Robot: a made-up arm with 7 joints.
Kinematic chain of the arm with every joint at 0, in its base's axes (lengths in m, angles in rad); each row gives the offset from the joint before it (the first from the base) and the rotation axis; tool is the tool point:
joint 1: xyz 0 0 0 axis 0 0.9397 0.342
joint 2: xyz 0 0 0 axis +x
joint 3: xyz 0 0 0 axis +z
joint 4: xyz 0.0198 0 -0.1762 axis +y
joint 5: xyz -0.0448 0 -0.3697 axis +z
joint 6: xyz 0 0 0 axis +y
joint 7: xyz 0 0 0 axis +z
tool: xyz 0 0 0
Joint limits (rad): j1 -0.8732..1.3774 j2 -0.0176..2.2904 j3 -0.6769..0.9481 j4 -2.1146..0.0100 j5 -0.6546..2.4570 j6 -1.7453..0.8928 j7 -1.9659..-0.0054
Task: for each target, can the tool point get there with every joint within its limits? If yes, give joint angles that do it. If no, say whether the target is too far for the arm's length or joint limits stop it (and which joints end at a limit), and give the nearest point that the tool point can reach.
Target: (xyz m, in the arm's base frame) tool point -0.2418 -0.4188 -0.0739
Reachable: no: joint limits stop it (at a limit: joint 1, joint 2, joint 3, joint 4) | nearest point -0.4947 -0.1769 -0.1493 | short by 0.358 m
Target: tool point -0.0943 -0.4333 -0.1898
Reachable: no: joint limits stop it (at a limit: joint 1, joint 2, joint 3) | nearest point -0.1363 -0.1947 -0.4132 | short by 0.330 m
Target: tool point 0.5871 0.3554 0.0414
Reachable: no: too far | nearest point 0.4521 0.2871 0.0180 | short by 0.153 m
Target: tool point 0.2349 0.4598 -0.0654
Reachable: yes | joints 0.2838 1.6940 -0.1685 -0.9356 1.0335 -1.2419 -1.0015
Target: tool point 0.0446 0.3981 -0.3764
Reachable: yes | joints 0.0193 0.7537 0.5495 -0.2378 0.6905 -0.2654 -1.2698
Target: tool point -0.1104 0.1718 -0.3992
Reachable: yes | joints 1.1571 1.0760 -0.4361 -1.5671 0.4999 -0.4544 -1.1521
